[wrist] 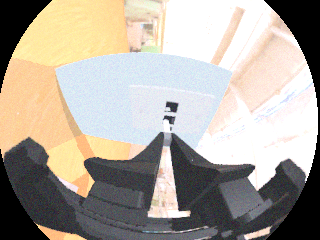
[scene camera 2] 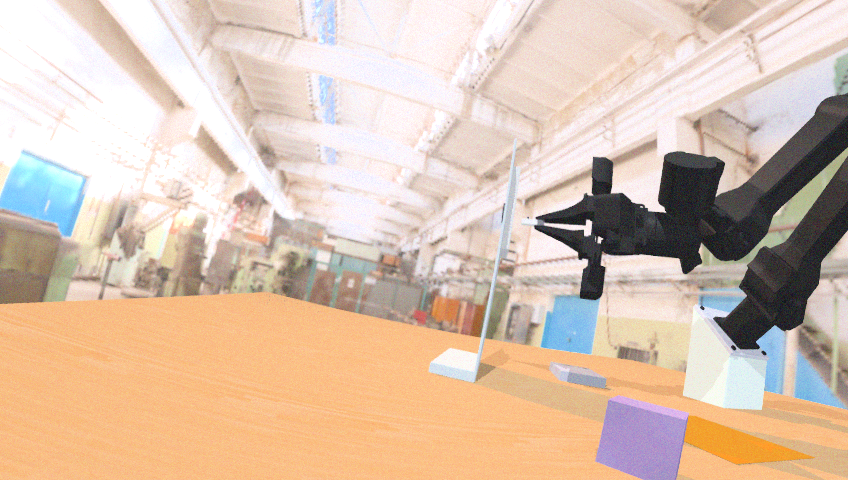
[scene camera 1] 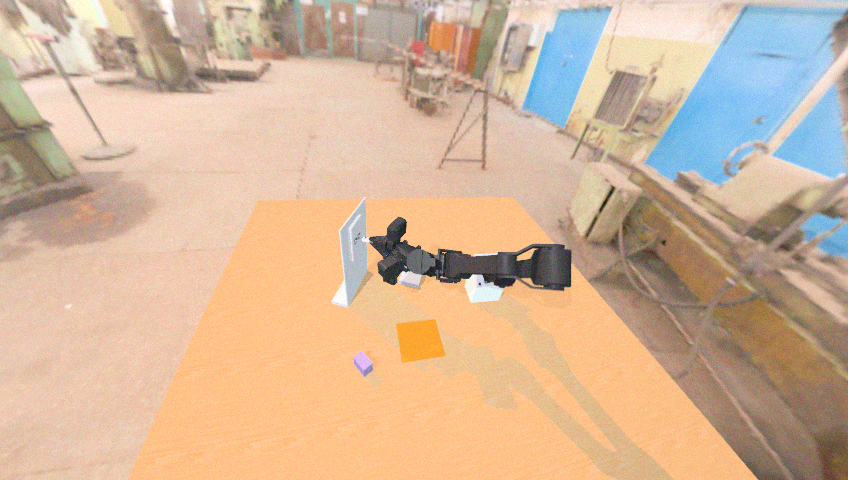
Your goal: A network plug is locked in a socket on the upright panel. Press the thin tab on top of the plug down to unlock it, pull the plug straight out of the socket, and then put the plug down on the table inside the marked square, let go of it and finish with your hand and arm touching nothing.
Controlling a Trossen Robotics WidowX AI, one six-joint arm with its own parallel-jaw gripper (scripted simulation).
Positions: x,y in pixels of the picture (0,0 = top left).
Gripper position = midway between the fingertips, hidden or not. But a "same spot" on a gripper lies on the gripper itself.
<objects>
my gripper: wrist; scene camera 2 534,223; scene camera 1
same spot on my gripper: (scene camera 1: pixel 381 243) = (wrist: pixel 199 159)
</objects>
